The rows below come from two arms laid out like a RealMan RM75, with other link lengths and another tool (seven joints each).
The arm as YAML. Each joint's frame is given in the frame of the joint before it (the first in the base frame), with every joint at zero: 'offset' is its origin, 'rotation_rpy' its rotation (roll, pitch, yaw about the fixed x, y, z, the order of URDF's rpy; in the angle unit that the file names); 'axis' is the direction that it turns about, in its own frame. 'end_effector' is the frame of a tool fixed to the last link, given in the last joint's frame.
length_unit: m
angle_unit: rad
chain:
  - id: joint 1
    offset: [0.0, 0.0, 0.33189]
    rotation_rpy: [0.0, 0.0, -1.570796]
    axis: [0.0, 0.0, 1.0]
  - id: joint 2
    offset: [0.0, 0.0, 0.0]
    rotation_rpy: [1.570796, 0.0, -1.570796]
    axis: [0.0, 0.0, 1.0]
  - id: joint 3
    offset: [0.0, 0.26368, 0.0]
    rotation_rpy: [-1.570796, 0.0, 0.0]
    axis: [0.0, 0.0, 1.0]
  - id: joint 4
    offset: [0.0, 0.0, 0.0]
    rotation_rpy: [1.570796, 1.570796, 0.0]
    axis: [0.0, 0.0, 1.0]
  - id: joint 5
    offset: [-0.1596, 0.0, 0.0]
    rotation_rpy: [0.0, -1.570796, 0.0]
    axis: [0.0, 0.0, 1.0]
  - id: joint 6
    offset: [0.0, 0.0, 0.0]
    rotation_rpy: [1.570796, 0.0, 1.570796]
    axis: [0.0, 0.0, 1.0]
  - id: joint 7
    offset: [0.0, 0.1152, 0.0]
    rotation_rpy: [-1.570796, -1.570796, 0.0]
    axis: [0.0, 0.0, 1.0]
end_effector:
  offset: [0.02, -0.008, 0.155]
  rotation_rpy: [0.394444, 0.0, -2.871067]
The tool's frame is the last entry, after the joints.
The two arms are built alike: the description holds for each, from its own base.
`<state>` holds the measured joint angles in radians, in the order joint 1, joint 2, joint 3, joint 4, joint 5, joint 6, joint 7, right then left.
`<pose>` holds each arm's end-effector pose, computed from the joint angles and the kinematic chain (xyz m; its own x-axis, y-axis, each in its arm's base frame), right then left.
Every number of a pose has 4 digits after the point.
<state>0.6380 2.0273 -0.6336 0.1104 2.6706 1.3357 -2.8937 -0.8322 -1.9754 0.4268 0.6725 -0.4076 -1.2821 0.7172</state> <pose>0.2609 0.4776 0.1758 0.9225 0.0291 0.3849 0.2893 0.6080 -0.7394 -0.2705 0.4389 0.0222 -0.8246 0.4012 0.3989 0.4022 0.9116 -0.0856</pose>
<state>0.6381 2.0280 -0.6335 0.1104 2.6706 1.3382 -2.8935 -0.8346 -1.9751 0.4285 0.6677 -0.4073 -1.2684 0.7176</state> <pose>0.2603 0.4774 0.1758 0.9226 0.0306 0.3844 0.2877 0.6094 -0.7388 -0.2712 0.4414 0.0227 -0.8217 0.3994 0.4065 0.4030 0.9116 -0.0811</pose>
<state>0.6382 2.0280 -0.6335 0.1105 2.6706 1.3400 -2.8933 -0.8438 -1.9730 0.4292 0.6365 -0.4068 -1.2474 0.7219</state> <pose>0.2599 0.4773 0.1761 0.9226 0.0315 0.3844 0.2867 0.6106 -0.7382 -0.2699 0.4422 0.0182 -0.8219 0.4027 0.4029 0.4041 0.9107 -0.0858</pose>
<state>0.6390 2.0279 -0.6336 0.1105 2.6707 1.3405 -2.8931 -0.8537 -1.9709 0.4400 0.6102 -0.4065 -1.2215 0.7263</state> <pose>0.2594 0.4775 0.1762 0.9226 0.0325 0.3844 0.2859 0.6112 -0.7380 -0.2693 0.4443 0.0148 -0.8146 0.4105 0.4098 0.4102 0.9072 -0.0934</pose>
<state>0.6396 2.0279 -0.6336 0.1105 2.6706 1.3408 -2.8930 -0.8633 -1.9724 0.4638 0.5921 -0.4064 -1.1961 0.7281</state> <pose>0.2590 0.4776 0.1763 0.9226 0.0333 0.3844 0.2854 0.6115 -0.7380 -0.2687 0.4460 0.0106 -0.8009 0.4245 0.4224 0.4204 0.9009 -0.1082</pose>
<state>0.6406 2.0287 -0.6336 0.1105 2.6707 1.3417 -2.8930 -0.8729 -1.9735 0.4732 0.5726 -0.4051 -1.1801 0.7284</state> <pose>0.2583 0.4777 0.1760 0.9227 0.0348 0.3838 0.2839 0.6121 -0.7380 -0.2668 0.4465 0.0063 -0.7961 0.4325 0.4233 0.4249 0.8975 -0.1180</pose>
